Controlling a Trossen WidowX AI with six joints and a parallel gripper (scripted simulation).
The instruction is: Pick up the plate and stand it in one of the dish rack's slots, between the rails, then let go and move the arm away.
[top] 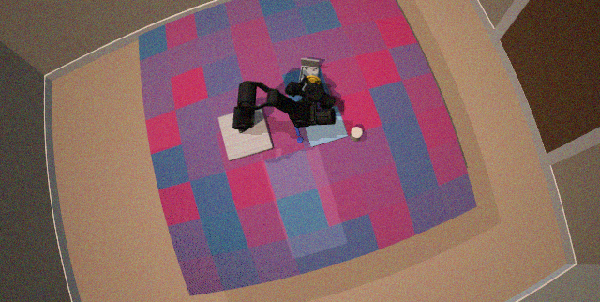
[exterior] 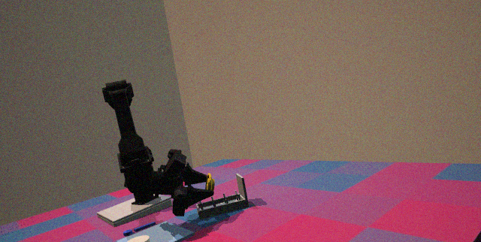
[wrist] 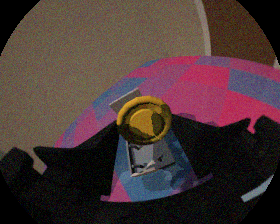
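Right now my gripper tip is 1 cm past the grey dish rack, 3 cm to the right of it and 5 cm above it. From my gripper tip the other things lie so: yellow plate (1 cm to the right); blue spoon (15 cm behind, 15 cm to the right, 7 cm below); light blue square mat (4 cm behind, 17 cm to the right, 7 cm below).
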